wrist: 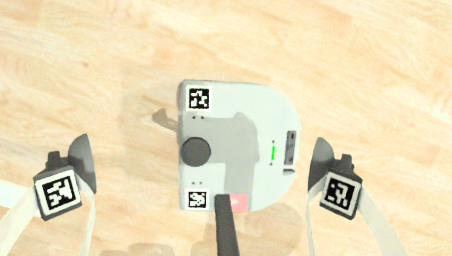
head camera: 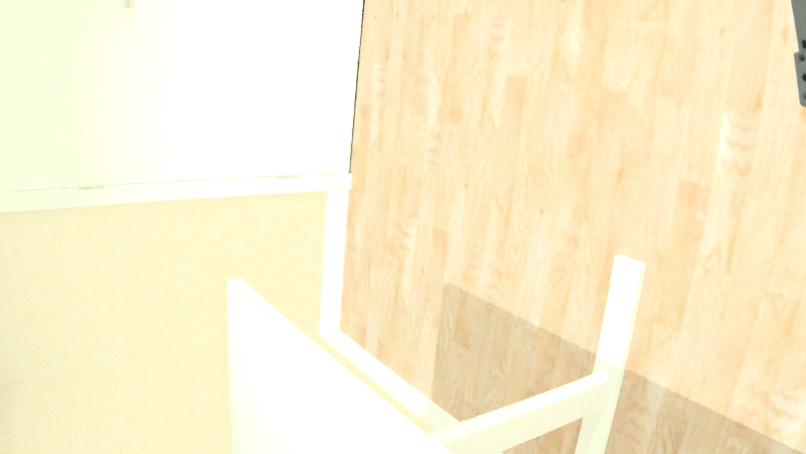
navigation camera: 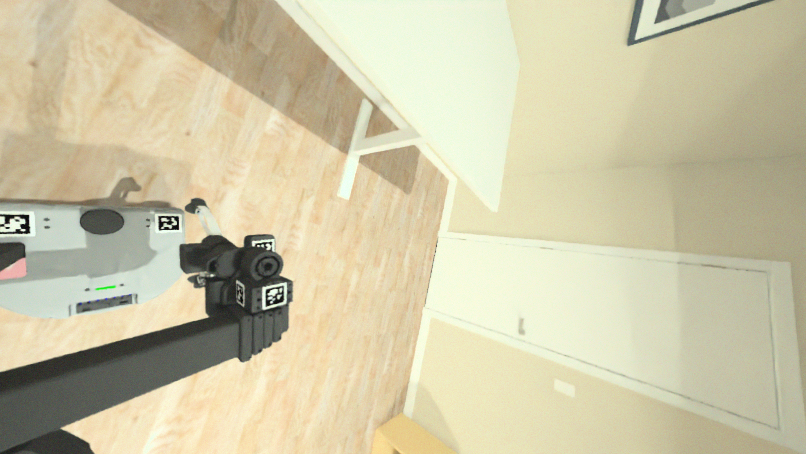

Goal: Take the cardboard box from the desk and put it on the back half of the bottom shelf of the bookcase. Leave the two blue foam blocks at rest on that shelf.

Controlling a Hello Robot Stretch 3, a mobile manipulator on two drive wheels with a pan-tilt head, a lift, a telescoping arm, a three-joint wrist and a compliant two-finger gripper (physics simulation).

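Pixels of known places: gripper, between the fingertips: (wrist: 204, 156) (navigation camera: 197, 242); robot's base, origin of its link: (wrist: 199, 135) (navigation camera: 103, 220).
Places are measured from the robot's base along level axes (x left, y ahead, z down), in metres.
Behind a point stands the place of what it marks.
Observation:
The desk (head camera: 315, 389) @[x -0.760, y 0.214, z -0.950 m] (navigation camera: 445, 84) @[x -0.539, y 0.392, z -0.950 m] is white, with its top at the lower middle of the head view and the upper middle of the navigation view. One splayed white leg stands on the floor. The cardboard box and the two blue foam blocks do not show in these views. My gripper (navigation camera: 197, 243) @[x -0.129, y -0.022, z -0.566 m] (wrist: 204, 156) @[x -0.129, y -0.022, z -0.566 m] is open and empty, pointing down above the robot's own base, with its fingers wide apart in the wrist view. It is well apart from the desk.
A tan wooden piece (navigation camera: 407, 437) @[x -1.489, y -1.793, z -0.223 m] shows at the bottom edge of the navigation view; I cannot tell whether it is the bookcase. A white door (head camera: 225, 90) @[x -2.144, y -0.489, z -0.545 m] (navigation camera: 609, 315) @[x -2.114, y -0.583, z -1.433 m] is in the wall beyond the wooden floor (head camera: 535, 140) @[x -1.234, y -0.174, z -0.001 m]. A picture frame (navigation camera: 632, 25) @[x -1.283, y 0.824, z -1.341 m] hangs above the desk.

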